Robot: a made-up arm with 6 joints. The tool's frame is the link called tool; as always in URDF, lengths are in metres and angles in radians. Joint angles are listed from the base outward. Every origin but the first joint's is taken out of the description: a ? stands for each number. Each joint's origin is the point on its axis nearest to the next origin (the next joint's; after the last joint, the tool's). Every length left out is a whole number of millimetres.
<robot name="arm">
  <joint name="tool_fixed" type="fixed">
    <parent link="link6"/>
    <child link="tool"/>
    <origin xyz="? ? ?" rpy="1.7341 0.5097 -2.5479"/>
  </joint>
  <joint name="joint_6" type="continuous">
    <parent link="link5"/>
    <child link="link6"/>
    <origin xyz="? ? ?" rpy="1.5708 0 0"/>
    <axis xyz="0 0 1"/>
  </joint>
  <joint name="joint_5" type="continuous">
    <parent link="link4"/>
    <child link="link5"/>
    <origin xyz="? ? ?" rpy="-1.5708 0 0"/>
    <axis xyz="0 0 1"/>
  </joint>
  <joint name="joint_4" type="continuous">
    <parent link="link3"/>
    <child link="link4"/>
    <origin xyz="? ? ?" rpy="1.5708 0 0"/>
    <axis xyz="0 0 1"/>
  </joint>
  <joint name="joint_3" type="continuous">
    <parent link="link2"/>
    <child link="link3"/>
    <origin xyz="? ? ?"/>
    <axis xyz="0 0 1"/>
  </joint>
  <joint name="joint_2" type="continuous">
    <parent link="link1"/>
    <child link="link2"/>
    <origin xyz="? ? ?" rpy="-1.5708 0 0"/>
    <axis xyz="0 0 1"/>
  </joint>
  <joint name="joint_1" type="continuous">
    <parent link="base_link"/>
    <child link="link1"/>
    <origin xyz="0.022 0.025 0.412"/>
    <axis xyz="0 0 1"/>
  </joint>
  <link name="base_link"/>
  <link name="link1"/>
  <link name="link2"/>
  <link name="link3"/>
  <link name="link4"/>
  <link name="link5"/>
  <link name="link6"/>
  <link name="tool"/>
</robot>
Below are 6 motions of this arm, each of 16 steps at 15 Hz.
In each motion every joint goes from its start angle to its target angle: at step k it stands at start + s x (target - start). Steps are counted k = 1, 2, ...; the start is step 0. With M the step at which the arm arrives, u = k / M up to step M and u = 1 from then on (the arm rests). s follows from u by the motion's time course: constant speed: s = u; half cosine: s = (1 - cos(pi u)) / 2; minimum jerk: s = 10 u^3 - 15 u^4 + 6 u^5.
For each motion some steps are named. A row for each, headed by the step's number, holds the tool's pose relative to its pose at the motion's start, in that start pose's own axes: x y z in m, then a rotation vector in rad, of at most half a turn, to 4 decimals.
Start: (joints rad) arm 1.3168 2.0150 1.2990 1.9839 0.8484 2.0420
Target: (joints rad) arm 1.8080 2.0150 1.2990 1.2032 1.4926 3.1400
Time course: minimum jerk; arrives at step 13
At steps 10, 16:
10: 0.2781 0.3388 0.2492 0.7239 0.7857 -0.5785
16: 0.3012 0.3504 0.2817 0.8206 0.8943 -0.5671

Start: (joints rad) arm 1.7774 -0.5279 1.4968 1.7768 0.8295 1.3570
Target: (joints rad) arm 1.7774 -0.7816 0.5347 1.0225 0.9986 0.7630
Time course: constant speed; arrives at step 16
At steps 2, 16:
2: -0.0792 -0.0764 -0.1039 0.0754 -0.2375 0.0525
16: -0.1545 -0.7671 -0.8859 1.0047 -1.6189 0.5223

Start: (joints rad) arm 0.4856 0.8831 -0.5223 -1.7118 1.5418 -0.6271
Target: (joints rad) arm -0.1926 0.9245 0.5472 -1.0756 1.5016 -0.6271
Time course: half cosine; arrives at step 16
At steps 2, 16:
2: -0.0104 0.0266 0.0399 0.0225 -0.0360 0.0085
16: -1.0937 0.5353 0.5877 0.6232 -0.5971 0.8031

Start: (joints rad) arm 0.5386 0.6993 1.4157 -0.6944 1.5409 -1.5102
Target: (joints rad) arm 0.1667 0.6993 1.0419 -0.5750 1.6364 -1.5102
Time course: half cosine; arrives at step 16
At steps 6, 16:
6: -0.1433 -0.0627 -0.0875 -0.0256 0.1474 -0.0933
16: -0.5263 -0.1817 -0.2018 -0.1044 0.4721 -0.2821

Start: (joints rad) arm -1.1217 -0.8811 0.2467 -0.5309 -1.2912 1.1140
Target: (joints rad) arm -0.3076 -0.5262 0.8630 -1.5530 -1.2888 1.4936
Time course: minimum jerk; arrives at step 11
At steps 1, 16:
1: 0.0067 -0.0084 -0.0039 -0.0075 -0.0013 0.0017
16: 0.1149 -1.3024 0.1444 -1.0525 0.5815 0.0206

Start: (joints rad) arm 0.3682 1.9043 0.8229 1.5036 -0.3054 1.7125
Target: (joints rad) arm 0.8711 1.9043 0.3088 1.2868 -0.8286 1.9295
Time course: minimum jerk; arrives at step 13
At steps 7, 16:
7: 0.1208 -0.2844 -0.4444 -0.1311 -0.0829 0.4541
16: 0.3674 -0.5535 -0.7144 -0.3580 -0.0913 0.7526

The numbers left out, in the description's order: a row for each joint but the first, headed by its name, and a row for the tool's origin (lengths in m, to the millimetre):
tool: 0.028 -0.022 0
joint_6: 0.013 -0.235 0
joint_5: -0.021 0.018 0
joint_4: -0.018 -0.908 0
joint_3: -0.028 -0.99 0
joint_2: 0.011 0.052 0

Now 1 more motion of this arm.
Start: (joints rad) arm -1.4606 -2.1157 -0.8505 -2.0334 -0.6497 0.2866
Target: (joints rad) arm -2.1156 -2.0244 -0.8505 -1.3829 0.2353 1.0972
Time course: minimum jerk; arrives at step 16
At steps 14, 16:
14: 0.3565 0.4215 0.0570 -1.6077 1.4151 -0.2638
16: 0.3652 0.4287 0.0583 -1.6300 1.4428 -0.2643

